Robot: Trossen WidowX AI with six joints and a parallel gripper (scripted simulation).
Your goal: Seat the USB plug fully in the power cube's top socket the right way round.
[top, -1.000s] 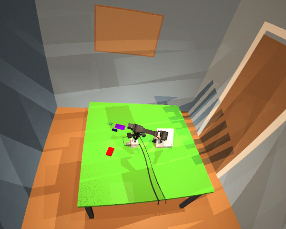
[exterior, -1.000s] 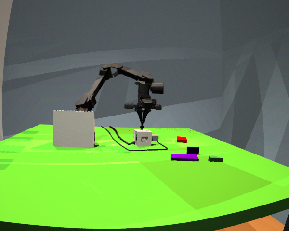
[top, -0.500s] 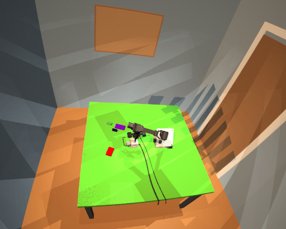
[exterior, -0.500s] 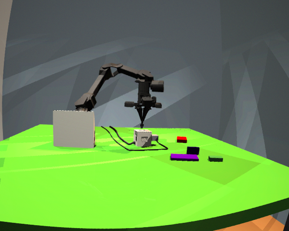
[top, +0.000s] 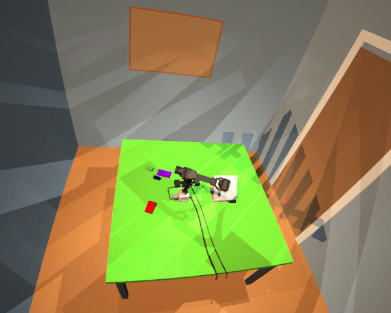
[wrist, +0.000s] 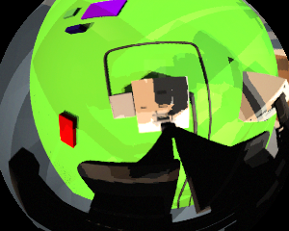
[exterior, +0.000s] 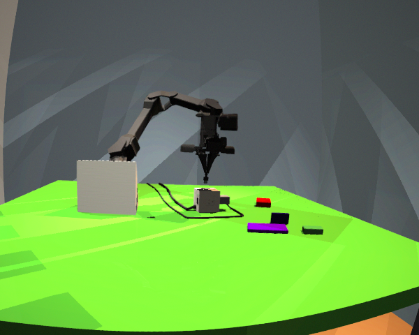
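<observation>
The black USB plug is 2 cm below my gripper tip. From my gripper tip the other things lie so: red block 26 cm ahead, 7 cm to the left, 12 cm below; then dark blue block 20 cm ahead, 21 cm to the right, 12 cm below.
</observation>
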